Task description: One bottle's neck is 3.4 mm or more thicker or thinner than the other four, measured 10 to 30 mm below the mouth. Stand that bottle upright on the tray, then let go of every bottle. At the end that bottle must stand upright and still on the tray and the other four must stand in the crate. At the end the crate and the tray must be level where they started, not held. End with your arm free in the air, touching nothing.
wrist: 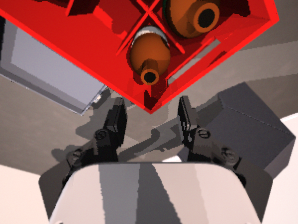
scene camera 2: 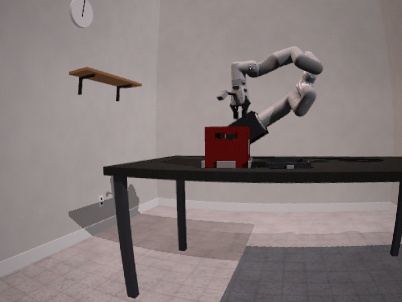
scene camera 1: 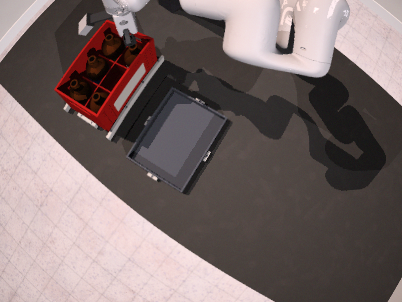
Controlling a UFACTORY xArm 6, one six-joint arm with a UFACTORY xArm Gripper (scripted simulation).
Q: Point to a bottle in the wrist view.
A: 150, 56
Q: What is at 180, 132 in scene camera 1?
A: A dark grey tray.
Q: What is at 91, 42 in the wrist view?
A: A red crate.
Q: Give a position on a red crate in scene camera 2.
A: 237, 150
